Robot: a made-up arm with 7 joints. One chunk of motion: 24 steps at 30 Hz.
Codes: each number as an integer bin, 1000 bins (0 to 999) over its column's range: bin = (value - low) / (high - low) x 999, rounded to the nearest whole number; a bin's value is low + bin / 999 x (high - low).
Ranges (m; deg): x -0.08..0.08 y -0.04..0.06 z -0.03..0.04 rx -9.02..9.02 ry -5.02..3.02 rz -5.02..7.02
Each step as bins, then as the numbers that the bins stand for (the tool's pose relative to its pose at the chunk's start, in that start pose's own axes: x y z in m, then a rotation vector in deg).
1 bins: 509 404 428 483 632 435
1 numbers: 0.0015 0.0004 0.0000 -0.30 0.07 0.22
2 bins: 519 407 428 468 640 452
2 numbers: 0.0031 0.0007 0.0000 -0.57 0.13 0.43
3 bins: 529 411 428 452 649 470
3 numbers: 0.0047 0.0011 0.0000 -0.86 0.20 0.64
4 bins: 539 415 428 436 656 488
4 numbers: 0.0063 0.0015 0.0000 -1.15 0.26 0.86
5 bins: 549 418 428 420 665 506
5 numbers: 0.0079 0.0018 0.0000 -1.44 0.33 1.08
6 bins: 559 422 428 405 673 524
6 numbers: 0.0095 0.0022 0.0000 -1.71 0.40 1.30
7 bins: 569 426 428 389 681 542
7 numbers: 0.0111 0.0026 0.0000 -2.00 0.46 1.51
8 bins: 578 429 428 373 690 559
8 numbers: 0.0126 0.0029 0.0000 -2.28 0.53 1.72
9 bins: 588 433 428 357 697 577
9 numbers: 0.0142 0.0033 0.0000 -2.57 0.59 1.93
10 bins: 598 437 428 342 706 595
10 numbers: 0.0158 0.0037 0.0000 -2.84 0.66 2.15
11 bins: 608 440 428 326 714 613
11 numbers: 0.0174 0.0040 0.0000 -3.13 0.73 2.37
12 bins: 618 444 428 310 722 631
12 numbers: 0.0190 0.0044 0.0000 -3.42 0.79 2.58
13 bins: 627 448 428 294 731 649
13 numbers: 0.0204 0.0048 0.0000 -3.71 0.86 2.80
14 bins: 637 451 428 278 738 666
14 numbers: 0.0220 0.0051 0.0000 -4.00 0.92 3.01
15 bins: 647 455 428 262 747 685
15 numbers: 0.0236 0.0055 0.0000 -4.29 0.99 3.24
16 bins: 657 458 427 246 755 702
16 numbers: 0.0252 0.0058 -0.0001 -4.58 1.06 3.44
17 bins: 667 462 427 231 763 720
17 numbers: 0.0268 0.0062 -0.0001 -4.85 1.12 3.66
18 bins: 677 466 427 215 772 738
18 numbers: 0.0284 0.0066 -0.0001 -5.14 1.19 3.87
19 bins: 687 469 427 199 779 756
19 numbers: 0.0300 0.0069 -0.0001 -5.43 1.25 4.09
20 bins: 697 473 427 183 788 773
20 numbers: 0.0316 0.0073 -0.0001 -5.72 1.32 4.30
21 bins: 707 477 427 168 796 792
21 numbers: 0.0332 0.0077 -0.0001 -5.99 1.39 4.53
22 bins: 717 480 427 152 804 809
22 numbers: 0.0348 0.0080 -0.0001 -6.28 1.45 4.73
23 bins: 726 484 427 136 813 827
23 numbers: 0.0363 0.0084 -0.0001 -6.56 1.52 4.95
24 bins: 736 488 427 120 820 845
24 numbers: 0.0379 0.0088 -0.0001 -6.85 1.58 5.16
